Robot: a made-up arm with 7 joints. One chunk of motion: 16 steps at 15 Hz.
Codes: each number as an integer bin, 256 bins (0 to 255) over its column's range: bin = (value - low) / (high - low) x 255, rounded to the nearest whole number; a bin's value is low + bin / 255 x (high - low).
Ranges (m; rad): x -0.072..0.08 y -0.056..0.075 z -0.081..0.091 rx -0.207..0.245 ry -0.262..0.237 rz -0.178..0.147
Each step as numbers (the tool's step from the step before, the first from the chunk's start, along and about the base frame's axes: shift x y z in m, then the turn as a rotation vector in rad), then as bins.
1 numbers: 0.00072 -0.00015 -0.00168 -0.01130 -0.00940 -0.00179
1 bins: 122 109 118 110 129 138
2 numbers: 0.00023 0.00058 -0.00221 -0.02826 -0.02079 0.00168
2 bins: 121 110 117 101 123 141
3 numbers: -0.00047 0.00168 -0.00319 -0.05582 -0.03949 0.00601
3 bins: 120 112 115 85 114 144
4 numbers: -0.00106 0.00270 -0.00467 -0.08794 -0.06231 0.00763
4 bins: 119 114 113 67 102 146
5 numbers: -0.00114 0.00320 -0.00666 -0.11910 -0.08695 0.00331
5 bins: 119 115 110 50 89 142
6 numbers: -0.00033 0.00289 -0.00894 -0.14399 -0.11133 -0.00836
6 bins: 120 115 107 36 77 133
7 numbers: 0.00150 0.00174 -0.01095 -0.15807 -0.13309 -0.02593
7 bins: 123 112 104 28 66 119
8 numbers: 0.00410 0.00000 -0.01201 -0.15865 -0.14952 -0.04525
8 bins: 128 109 102 27 57 104
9 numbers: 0.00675 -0.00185 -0.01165 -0.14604 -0.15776 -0.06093
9 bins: 132 105 103 34 53 92
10 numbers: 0.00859 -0.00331 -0.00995 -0.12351 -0.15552 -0.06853
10 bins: 135 103 105 47 54 86
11 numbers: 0.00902 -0.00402 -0.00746 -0.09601 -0.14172 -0.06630
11 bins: 136 101 109 63 61 88
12 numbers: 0.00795 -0.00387 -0.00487 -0.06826 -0.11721 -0.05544
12 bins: 134 101 113 78 74 96
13 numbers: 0.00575 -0.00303 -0.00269 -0.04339 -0.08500 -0.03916
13 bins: 130 103 116 92 90 109
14 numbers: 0.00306 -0.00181 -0.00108 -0.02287 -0.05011 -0.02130
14 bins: 126 105 118 104 108 123
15 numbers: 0.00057 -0.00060 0.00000 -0.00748 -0.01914 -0.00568
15 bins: 122 108 120 113 124 135
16 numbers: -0.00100 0.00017 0.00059 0.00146 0.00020 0.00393
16 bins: 119 109 121 118 134 143
